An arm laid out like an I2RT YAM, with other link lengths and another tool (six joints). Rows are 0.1 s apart.
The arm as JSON. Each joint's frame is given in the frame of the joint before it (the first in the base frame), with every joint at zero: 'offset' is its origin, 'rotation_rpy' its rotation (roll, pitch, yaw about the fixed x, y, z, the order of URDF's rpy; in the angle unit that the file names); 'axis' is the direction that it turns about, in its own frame. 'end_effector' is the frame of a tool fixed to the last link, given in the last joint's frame.
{
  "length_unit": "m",
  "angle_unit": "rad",
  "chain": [
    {
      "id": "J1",
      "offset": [
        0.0,
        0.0,
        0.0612
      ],
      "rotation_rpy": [
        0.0,
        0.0,
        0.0
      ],
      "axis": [
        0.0,
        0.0,
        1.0
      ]
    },
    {
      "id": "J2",
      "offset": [
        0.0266,
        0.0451,
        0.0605
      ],
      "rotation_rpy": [
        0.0,
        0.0,
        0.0
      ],
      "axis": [
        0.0,
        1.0,
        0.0
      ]
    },
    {
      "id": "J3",
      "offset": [
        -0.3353,
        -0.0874,
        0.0
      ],
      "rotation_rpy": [
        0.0,
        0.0,
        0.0
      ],
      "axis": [
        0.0,
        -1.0,
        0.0
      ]
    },
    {
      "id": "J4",
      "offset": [
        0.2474,
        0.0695,
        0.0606
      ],
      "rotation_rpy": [
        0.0,
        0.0,
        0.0
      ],
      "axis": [
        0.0,
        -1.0,
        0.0
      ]
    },
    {
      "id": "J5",
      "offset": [
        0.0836,
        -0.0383,
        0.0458
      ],
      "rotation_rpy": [
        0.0,
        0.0,
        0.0
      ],
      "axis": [
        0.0,
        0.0,
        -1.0
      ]
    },
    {
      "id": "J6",
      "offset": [
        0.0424,
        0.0,
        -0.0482
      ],
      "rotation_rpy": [
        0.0,
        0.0,
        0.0
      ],
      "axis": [
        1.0,
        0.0,
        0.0
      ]
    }
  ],
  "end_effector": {
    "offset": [
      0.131,
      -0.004,
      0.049
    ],
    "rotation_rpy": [
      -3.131,
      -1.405,
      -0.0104
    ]
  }
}
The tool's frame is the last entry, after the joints.
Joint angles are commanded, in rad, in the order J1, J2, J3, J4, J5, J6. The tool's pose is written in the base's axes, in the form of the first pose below.
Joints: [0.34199 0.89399 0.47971 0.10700 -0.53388 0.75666]
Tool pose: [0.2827 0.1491 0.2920], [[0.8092 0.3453 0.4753], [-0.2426 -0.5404 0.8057], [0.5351 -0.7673 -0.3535]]
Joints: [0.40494 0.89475 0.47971 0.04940 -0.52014 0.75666]
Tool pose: [0.2716 0.1636 0.2772], [[0.8472 0.3319 0.4149], [-0.1881 -0.5431 0.8184], [0.4969 -0.7713 -0.3977]]
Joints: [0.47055 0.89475 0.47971 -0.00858 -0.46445 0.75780]
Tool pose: [0.2633 0.1719 0.2619], [[0.8709 0.3056 0.3849], [-0.1553 -0.5719 0.8055], [0.4663 -0.7613 -0.4506]]
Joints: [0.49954 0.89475 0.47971 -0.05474 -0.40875 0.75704]
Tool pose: [0.2612 0.1702 0.2497], [[0.8809 0.2713 0.3878], [-0.1539 -0.6105 0.7769], [0.4475 -0.7441 -0.4960]]
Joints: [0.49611 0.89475 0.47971 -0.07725 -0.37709 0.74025]
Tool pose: [0.2632 0.1644 0.2444], [[0.8773 0.2557 0.4061], [-0.1606 -0.6409 0.7507], [0.4522 -0.7238 -0.5212]]
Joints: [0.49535 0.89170 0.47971 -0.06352 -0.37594 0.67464]
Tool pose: [0.2635 0.1665 0.2510], [[0.8513 0.3167 0.4183], [-0.1239 -0.6534 0.7468], [0.5098 -0.6876 -0.5170]]
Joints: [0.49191 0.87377 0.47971 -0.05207 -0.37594 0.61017]
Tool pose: [0.2619 0.1669 0.2611], [[0.8148 0.3801 0.4377], [-0.0925 -0.6601 0.7455], [0.5723 -0.6479 -0.5027]]
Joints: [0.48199 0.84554 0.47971 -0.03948 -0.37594 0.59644]
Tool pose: [0.2605 0.1632 0.2727], [[0.7872 0.4066 0.4637], [-0.1029 -0.6547 0.7488], [0.6081 -0.6372 -0.4736]]
